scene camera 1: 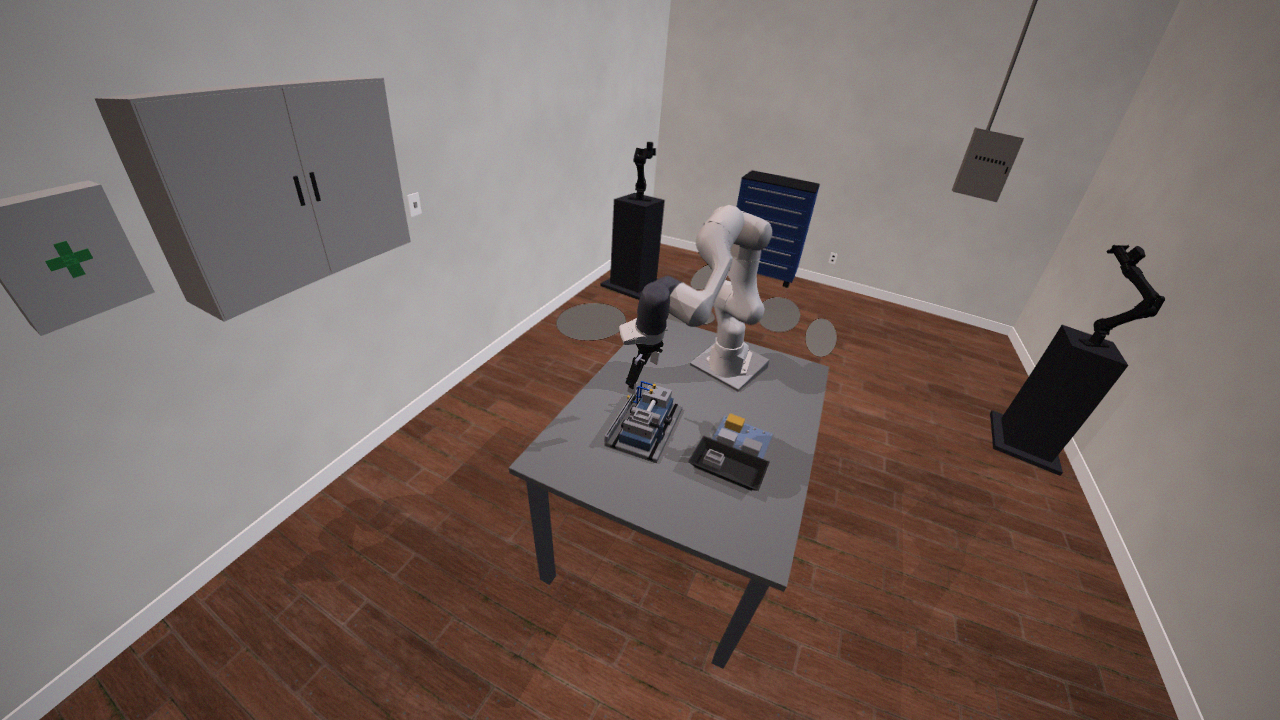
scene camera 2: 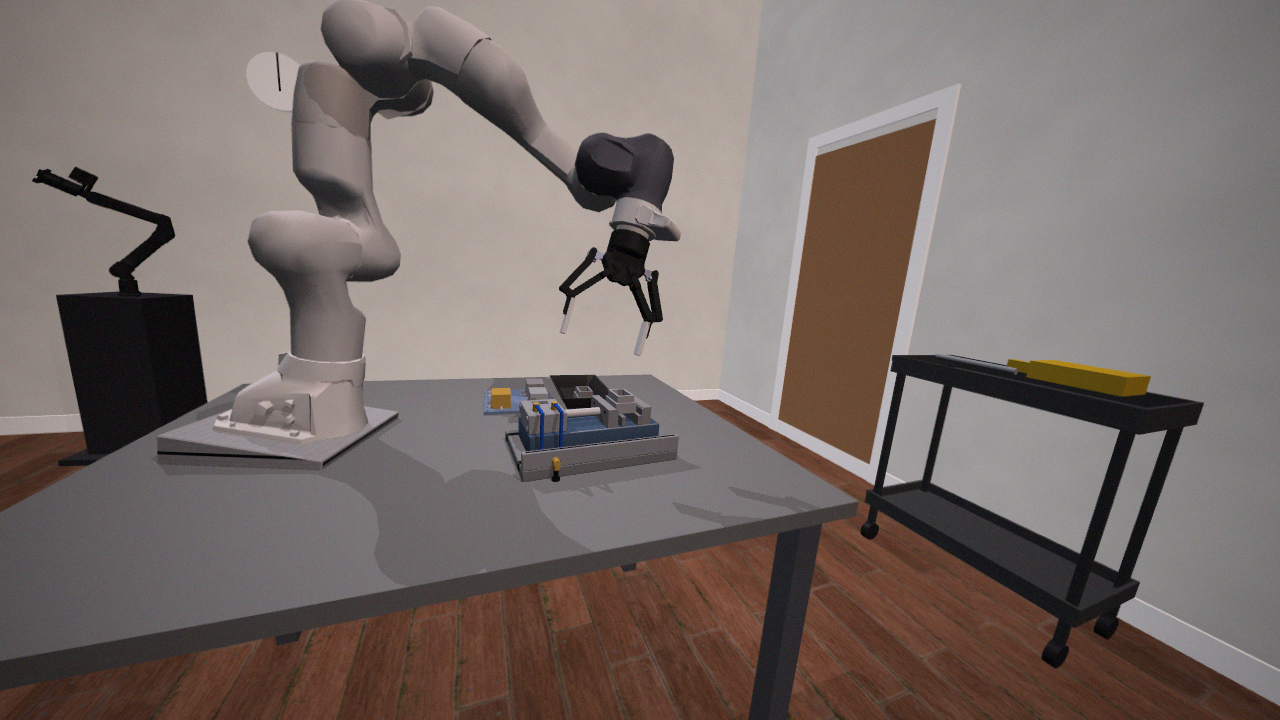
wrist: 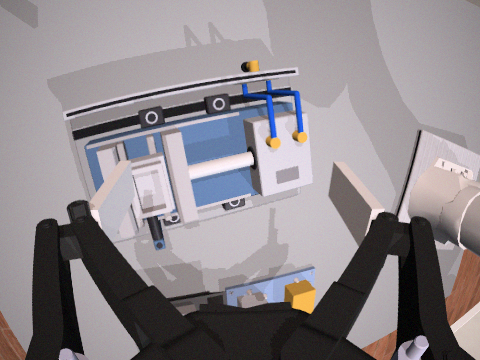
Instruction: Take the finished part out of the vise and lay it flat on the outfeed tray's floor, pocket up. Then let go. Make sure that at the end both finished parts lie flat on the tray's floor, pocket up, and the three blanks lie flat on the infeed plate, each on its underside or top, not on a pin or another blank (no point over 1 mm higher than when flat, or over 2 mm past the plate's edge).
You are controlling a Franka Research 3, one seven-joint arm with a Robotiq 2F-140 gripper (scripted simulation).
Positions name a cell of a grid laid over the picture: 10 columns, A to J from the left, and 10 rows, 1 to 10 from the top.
Labels:
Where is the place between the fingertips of the gripper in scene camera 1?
At F6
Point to a yellow block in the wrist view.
G9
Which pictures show the gripper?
Scene camera 1, scene camera 2 and the wrist view: all of them.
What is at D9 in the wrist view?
The gripper.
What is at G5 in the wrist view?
A vise cylinder.

